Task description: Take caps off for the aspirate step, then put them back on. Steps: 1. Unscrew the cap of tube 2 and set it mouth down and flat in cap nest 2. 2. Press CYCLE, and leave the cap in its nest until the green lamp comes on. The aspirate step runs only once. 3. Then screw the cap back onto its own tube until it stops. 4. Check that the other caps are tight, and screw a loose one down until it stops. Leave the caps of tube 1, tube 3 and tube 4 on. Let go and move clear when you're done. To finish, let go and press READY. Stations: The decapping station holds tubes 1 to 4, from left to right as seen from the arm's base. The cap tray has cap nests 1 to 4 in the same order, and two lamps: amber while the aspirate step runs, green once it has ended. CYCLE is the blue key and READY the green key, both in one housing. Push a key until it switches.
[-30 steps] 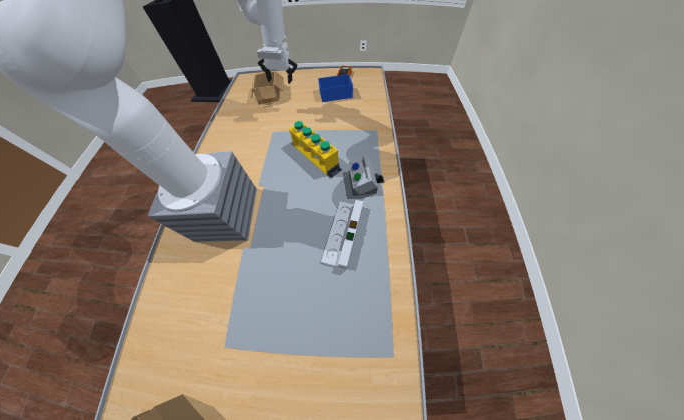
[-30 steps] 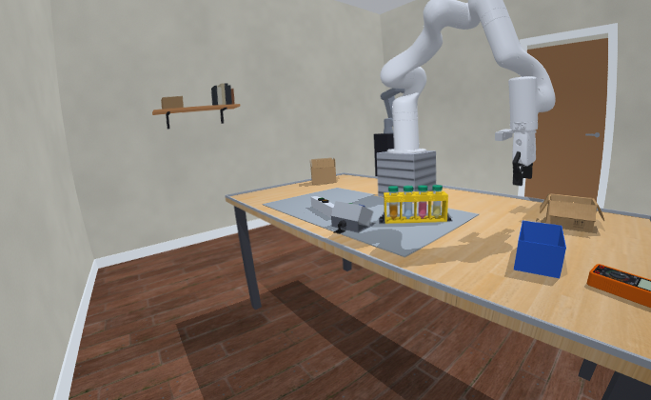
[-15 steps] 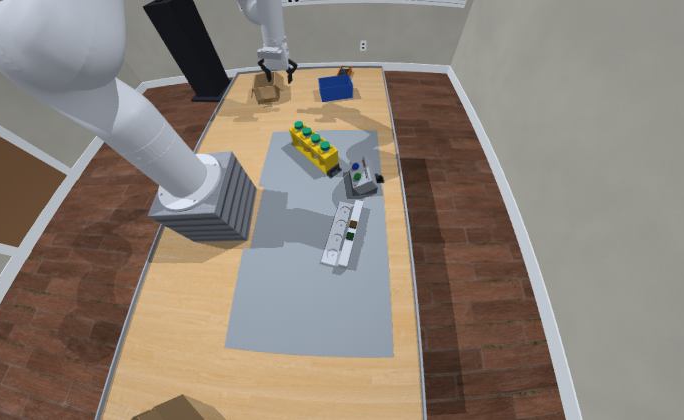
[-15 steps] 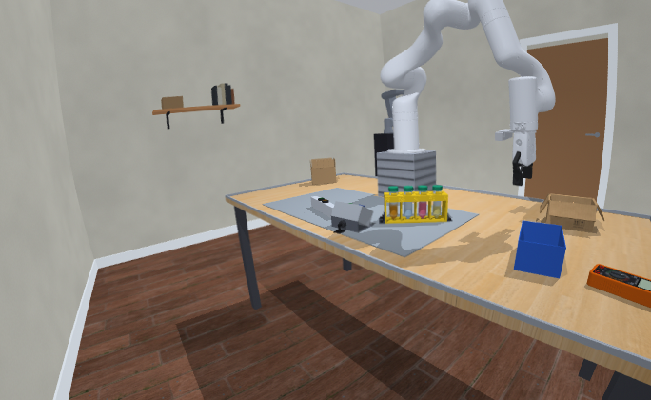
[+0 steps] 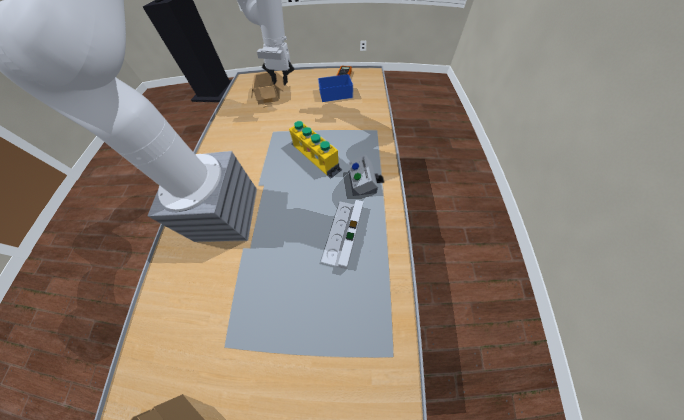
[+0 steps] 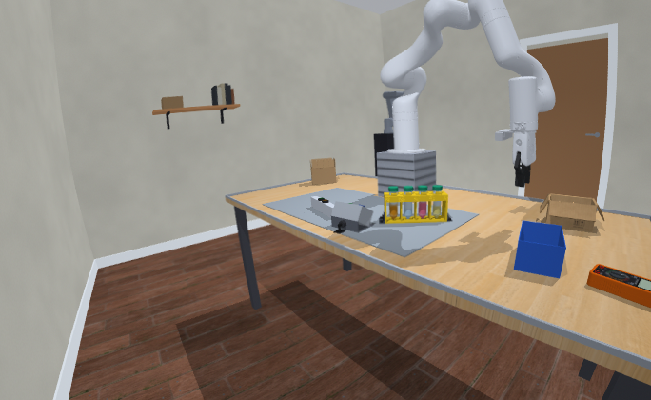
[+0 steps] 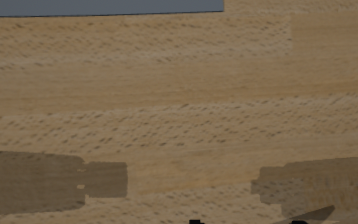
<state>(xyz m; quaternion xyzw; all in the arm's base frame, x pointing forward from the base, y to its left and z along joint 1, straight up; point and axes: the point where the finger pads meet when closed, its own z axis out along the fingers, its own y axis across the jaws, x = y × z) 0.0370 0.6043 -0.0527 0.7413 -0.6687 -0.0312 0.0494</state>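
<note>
Now: hand 200 mm short of the green cap, 270 mm to the left of it and 40 mm above it. Also, from my hand: orange multimeter 220 mm ahead, 360 mm to the left, 150 mm below; then blue bin 210 mm ahead, 160 mm to the left, 140 mm below; then blue key 400 mm ahead, 360 mm to the right, 90 mm below.
</note>
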